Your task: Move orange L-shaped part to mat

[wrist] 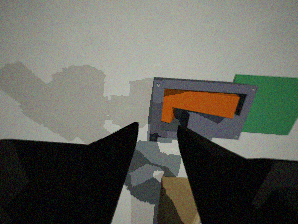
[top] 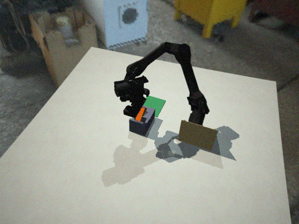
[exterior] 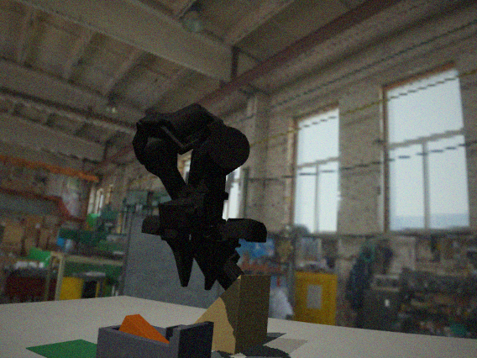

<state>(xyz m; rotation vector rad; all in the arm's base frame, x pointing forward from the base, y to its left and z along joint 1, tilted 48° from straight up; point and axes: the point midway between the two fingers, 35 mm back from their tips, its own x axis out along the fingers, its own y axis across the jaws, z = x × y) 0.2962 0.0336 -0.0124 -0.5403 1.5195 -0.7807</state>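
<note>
My gripper tip is 10 cm above the orange L-shaped part, 5 cm to the left of it and 1 cm past it. Round my gripper tip: green mat (22 cm to the right, 16 cm below, 3 cm behind).
</note>
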